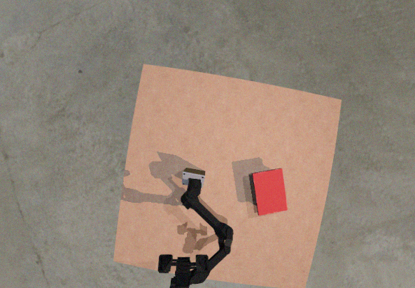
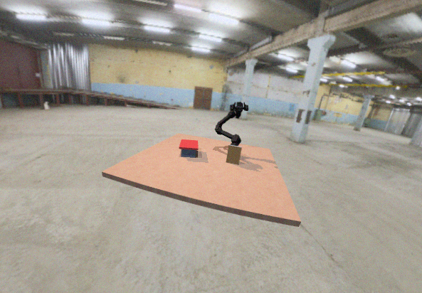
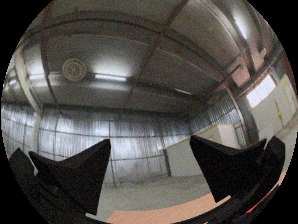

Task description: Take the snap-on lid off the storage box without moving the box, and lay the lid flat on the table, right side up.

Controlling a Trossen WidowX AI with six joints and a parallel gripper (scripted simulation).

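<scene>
The red lid is 42 cm ahead of my gripper tip, 16 cm to the left of it and 45 cm below it. From my gripper tip the other things lie so: blue storage box 43 cm ahead, 16 cm to the left, 50 cm below.
</scene>
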